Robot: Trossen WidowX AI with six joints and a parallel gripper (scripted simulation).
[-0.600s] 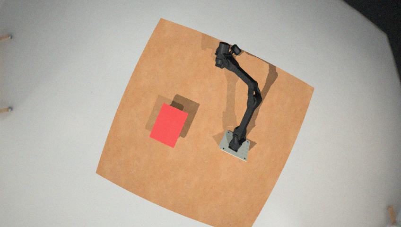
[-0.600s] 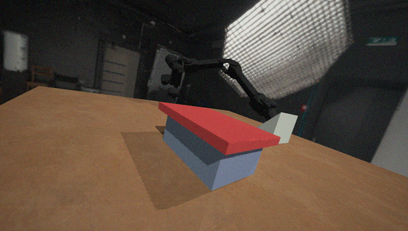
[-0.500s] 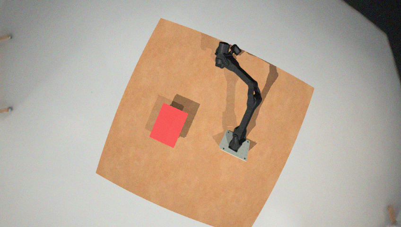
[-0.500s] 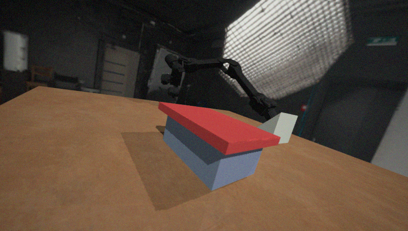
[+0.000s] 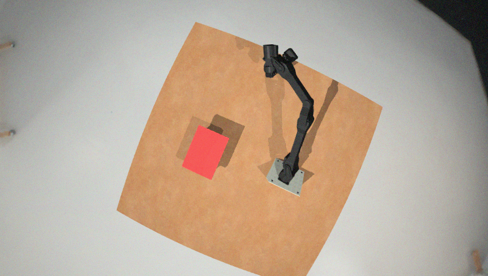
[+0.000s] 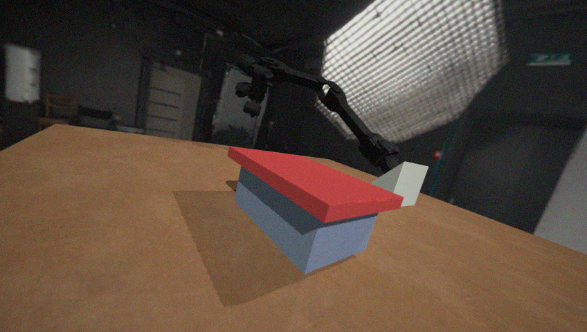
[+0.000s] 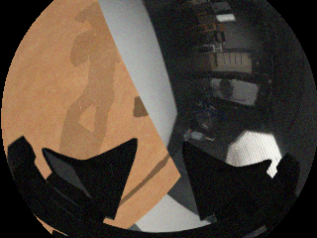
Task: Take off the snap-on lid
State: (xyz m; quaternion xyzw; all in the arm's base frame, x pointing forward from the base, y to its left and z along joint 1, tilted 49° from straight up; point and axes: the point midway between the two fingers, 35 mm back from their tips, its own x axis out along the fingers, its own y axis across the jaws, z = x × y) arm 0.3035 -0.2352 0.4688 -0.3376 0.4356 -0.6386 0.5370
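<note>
My gripper tip is 62 cm to the right of the red lid, 13 cm short of it and 8 cm above it. Also, from my gripper tip: blue storage box (62 cm to the left, 13 cm below, 13 cm ahead).
</note>
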